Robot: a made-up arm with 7 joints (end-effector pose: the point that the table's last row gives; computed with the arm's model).
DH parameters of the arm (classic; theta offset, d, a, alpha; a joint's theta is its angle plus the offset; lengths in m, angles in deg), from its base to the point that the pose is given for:
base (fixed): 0 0 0 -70
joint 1: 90 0 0 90
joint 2: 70 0 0 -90
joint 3: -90 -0.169 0.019 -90
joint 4: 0 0 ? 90
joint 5: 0 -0.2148 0 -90
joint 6: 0 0 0 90
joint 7: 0 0 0 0
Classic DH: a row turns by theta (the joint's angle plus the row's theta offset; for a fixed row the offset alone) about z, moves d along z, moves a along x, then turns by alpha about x.
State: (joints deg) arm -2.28 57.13 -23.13 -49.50 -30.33 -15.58 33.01
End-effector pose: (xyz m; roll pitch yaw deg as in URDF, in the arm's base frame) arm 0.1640 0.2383 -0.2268 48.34 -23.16 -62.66
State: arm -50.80 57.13 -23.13 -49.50 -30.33 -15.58 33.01
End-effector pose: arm 0.3294 0.1622 -0.0179 98.87 -28.99 -103.65
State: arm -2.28 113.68 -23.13 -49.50 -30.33 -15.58 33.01
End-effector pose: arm 0.1538 0.3247 0.0780 75.54 26.87 -59.37
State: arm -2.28 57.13 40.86 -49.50 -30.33 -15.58 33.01
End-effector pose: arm 0.1328 0.3327 -0.0824 107.19 -51.62 -64.16
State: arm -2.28 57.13 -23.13 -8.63 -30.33 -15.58 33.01
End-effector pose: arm 0.0359 0.3177 -0.2164 44.38 1.44 -29.23
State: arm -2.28 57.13 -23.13 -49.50 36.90 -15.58 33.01
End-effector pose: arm 0.1640 0.2383 -0.2268 -1.23 -67.58 18.37
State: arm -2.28 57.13 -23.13 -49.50 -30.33 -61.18 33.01
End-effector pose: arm 0.1640 0.2383 -0.2268 43.89 -50.41 -96.67
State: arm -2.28 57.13 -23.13 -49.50 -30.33 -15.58 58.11
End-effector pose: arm 0.1640 0.2383 -0.2268 36.69 -40.35 -40.95
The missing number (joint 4, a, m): -0.026
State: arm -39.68 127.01 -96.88 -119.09 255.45 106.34 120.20
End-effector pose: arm 0.0964 0.1921 -0.0976 133.65 -5.64 -129.02
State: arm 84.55 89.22 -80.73 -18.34 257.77 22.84 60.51
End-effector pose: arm -0.1905 0.3241 0.0879 -76.61 -15.59 -150.03
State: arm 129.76 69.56 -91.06 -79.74 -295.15 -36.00 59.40
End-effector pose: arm -0.2455 -0.0428 0.2076 75.60 16.17 122.76
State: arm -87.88 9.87 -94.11 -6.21 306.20 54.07 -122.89
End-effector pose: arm 0.3762 -0.0736 -0.0429 -135.33 -10.08 100.66
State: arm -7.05 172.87 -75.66 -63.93 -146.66 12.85 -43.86
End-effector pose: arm 0.0288 0.2267 0.2650 159.30 -78.25 -91.32
